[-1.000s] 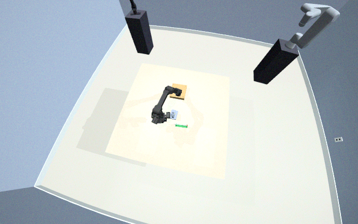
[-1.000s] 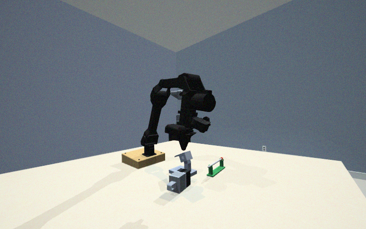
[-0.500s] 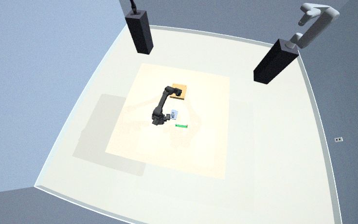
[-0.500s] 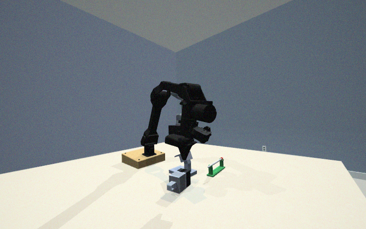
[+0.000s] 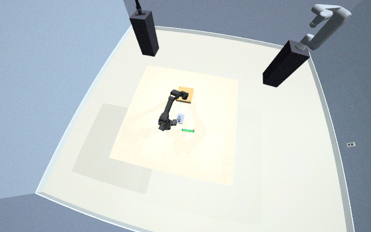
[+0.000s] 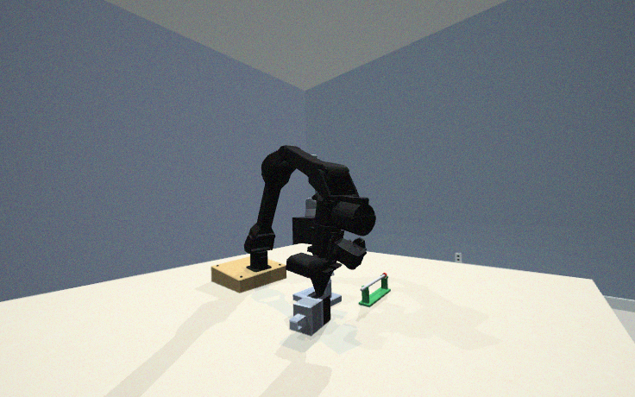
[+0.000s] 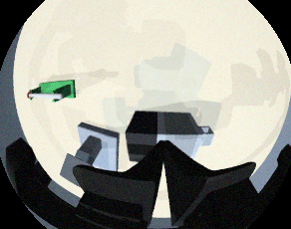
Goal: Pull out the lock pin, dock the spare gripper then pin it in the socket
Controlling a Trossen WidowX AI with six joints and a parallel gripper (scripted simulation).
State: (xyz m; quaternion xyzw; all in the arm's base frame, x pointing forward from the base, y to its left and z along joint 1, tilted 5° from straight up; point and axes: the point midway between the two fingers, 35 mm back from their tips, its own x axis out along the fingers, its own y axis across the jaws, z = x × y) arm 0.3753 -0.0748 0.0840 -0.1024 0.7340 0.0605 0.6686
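My gripper tip is 10 mm past the spare gripper, 20 mm to the left of it and 40 mm above it. The rest, counted from my gripper tip: green cradle: 220 mm to the left, 40 mm below; grey mount: 100 mm behind, 100 mm to the left, 10 mm below.
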